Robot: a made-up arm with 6 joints. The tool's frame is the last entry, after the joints. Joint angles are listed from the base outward. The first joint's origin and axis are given. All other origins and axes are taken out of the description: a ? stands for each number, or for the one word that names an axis. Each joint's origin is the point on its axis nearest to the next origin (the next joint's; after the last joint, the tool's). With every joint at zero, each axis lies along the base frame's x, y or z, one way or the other. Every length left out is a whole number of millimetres.
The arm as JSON. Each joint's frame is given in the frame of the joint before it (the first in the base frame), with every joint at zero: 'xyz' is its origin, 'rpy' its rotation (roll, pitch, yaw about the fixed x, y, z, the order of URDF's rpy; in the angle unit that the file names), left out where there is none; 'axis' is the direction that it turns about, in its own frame. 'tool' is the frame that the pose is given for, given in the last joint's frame.
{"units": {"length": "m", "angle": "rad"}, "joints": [
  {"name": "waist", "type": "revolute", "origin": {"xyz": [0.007, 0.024, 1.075]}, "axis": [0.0, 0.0, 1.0]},
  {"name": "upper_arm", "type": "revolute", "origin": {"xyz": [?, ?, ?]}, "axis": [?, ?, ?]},
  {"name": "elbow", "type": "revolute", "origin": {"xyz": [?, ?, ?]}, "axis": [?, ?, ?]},
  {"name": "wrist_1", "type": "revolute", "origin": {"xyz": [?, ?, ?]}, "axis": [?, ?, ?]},
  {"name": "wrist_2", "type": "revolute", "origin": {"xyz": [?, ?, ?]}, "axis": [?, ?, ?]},
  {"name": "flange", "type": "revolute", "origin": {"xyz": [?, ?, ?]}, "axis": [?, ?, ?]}
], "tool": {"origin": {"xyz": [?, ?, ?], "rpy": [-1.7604, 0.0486, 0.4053]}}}
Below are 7 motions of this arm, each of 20 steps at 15 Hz.
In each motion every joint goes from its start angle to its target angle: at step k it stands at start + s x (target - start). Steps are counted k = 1, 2, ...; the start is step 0. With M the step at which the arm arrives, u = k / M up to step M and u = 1 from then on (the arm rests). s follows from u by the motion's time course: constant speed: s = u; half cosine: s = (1 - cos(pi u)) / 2; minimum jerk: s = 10 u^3 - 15 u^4 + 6 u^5.
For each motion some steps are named. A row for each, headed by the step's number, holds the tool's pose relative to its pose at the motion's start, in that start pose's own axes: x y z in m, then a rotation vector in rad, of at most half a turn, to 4 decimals.
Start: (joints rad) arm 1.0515 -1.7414 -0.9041 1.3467 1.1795 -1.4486
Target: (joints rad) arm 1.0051 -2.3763 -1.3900 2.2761 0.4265 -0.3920
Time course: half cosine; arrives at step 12
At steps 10, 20:
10: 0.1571 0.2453 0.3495 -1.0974 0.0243 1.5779
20: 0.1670 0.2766 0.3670 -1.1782 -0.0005 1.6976

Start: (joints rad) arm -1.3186 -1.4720 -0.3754 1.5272 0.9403 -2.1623
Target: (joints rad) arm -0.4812 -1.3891 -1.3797 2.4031 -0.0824 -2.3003
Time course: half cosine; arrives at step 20
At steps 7, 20:
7: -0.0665 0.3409 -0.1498 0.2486 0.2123 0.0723
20: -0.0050 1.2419 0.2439 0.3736 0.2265 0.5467

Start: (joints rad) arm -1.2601 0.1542 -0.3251 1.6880 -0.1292 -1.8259
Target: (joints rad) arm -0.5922 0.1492 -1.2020 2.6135 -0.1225 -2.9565
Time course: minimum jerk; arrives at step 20
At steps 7, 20:
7: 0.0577 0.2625 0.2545 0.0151 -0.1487 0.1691
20: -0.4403 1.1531 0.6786 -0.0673 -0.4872 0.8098

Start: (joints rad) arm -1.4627 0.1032 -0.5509 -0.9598 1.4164 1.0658
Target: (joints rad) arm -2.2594 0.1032 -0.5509 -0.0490 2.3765 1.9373
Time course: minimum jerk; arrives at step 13
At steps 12, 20:
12: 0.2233 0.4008 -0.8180 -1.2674 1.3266 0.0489
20: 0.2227 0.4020 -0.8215 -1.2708 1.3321 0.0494

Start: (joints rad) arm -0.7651 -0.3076 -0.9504 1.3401 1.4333 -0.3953
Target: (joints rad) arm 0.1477 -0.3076 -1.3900 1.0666 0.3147 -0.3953
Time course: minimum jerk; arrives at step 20
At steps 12, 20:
12: 0.3963 0.0266 0.3669 0.4191 -0.3331 0.3692
20: 0.4530 -0.0053 0.5592 0.4886 -0.5684 0.6532

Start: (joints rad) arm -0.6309 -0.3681 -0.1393 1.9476 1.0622 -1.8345
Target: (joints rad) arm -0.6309 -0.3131 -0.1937 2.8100 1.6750 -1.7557
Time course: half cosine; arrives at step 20
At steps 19, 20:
19: 0.2330 0.1984 -0.0587 0.2144 -0.6292 0.8781
20: 0.2342 0.2002 -0.0589 0.2172 -0.6330 0.8831

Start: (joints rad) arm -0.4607 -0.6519 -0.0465 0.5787 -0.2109 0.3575
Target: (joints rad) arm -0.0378 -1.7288 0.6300 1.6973 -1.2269 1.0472
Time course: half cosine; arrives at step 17
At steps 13, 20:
13: -2.1477 0.3871 0.3187 0.2552 0.8223 0.8365
20: -2.3226 0.6283 0.5716 0.5225 0.7874 0.9218

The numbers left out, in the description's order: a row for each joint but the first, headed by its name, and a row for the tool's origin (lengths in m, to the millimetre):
upper_arm: xyz -0.027 -0.033 0.0, axis 0.0 1.0 0.0
elbow: xyz 0.012 0.0 0.918, axis 0.0 -1.0 0.0
wrist_1: xyz 1.283 0.0 -0.017, axis -1.0 0.0 0.0
wrist_2: xyz 0.0 -0.248 0.005, axis 0.0 -1.0 0.0
flange: xyz -0.031 0.0 -0.022, axis -1.0 0.0 0.0
tool: xyz 0.0 -0.004 -0.022

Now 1 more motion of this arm.
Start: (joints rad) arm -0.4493 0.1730 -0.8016 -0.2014 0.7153 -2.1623
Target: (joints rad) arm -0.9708 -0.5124 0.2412 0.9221 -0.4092 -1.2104
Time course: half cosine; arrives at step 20
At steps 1, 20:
1: 0.0094 0.0038 0.0069 -0.0064 -0.0027 0.0074
20: -0.3715 0.6955 1.8955 -1.9621 -0.4801 -0.3588

